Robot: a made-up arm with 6 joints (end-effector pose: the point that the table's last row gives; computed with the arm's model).
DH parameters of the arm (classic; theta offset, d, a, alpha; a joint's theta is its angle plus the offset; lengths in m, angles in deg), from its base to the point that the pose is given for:
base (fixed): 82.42 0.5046 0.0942 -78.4
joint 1: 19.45 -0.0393 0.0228 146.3
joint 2: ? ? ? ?
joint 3: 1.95 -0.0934 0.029 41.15
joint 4: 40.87 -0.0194 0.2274 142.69
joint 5: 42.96 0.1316 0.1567 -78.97
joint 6: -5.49 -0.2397 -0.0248 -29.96
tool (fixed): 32.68 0.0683 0 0
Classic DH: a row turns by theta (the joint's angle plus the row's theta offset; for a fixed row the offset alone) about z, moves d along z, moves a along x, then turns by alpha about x.
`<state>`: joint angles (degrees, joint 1 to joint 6).
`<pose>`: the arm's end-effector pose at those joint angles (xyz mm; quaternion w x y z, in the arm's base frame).
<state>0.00 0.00 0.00 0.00 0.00 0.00</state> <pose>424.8 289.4 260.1 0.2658 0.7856 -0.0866 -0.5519</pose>
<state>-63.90 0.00 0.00 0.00 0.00 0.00</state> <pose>488.3 287.7 568.0 0.2428 -0.8317 -0.1083 0.4874</pose>
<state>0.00 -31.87 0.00 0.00 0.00 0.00</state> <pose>448.5 83.7 232.6 0.4038 0.6883 -0.3042 -0.5203</pose>
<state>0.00 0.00 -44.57 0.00 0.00 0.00</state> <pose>151.1 261.9 47.4 0.4325 0.5160 0.0316 -0.7388</pose>
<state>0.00 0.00 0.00 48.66 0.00 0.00</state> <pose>460.3 85.7 560.4 0.2120 0.8411 -0.4058 -0.2878</pose>
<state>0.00 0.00 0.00 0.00 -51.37 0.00</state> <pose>426.1 289.4 448.6 0.2020 0.9472 -0.1933 -0.1569</pose>
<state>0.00 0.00 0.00 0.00 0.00 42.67</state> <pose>425.3 313.1 279.6 0.4854 0.5940 -0.3148 -0.5589</pose>
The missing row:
joint 2: -47.94 -0.0013 0.0185 81.84
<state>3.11 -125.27 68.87 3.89 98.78 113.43</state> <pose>413.4 -54.6 515.1 0.3103 -0.6126 -0.6810 -0.2541</pose>
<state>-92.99 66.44 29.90 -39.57 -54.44 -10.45</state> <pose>201.1 -278.8 728.2 0.8978 -0.2853 -0.1947 -0.2732</pose>
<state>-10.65 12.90 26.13 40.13 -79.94 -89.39</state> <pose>219.8 17.6 823.5 0.1951 0.7530 0.0638 0.6252</pose>
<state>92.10 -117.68 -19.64 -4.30 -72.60 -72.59</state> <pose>432.7 142.7 650.6 0.9812 -0.1409 -0.0596 -0.1173</pose>
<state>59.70 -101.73 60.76 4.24 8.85 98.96</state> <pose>469.8 282.8 347.5 0.2456 -0.1193 -0.7360 0.6194</pose>
